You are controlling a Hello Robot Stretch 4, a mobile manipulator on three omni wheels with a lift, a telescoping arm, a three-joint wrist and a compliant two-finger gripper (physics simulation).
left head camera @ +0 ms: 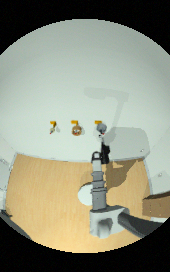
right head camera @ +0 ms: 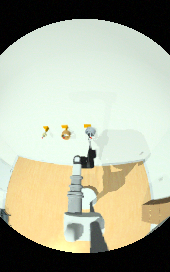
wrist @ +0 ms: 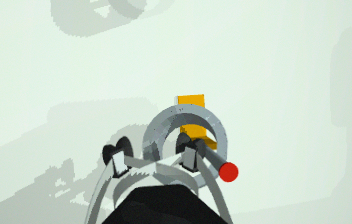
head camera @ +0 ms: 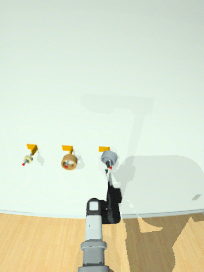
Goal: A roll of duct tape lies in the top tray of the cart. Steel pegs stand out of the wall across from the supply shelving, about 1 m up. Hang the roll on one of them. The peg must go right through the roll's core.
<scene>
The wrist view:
my gripper: 154, 147
grey duct tape roll: 166, 121
</scene>
